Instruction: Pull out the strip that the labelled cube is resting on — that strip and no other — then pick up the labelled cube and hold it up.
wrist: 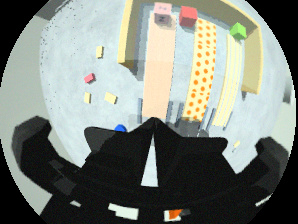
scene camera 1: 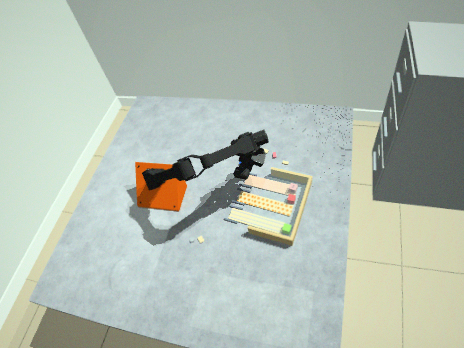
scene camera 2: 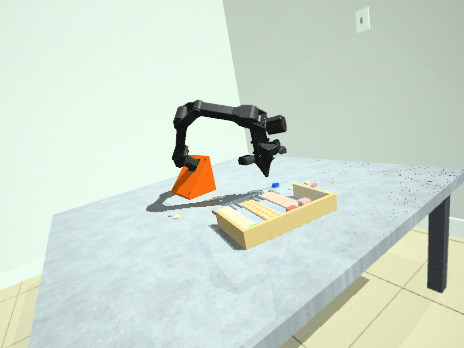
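My gripper's shut with nothing in it, and you can see it in the wrist view too. There's also a wooden tray that I can see.
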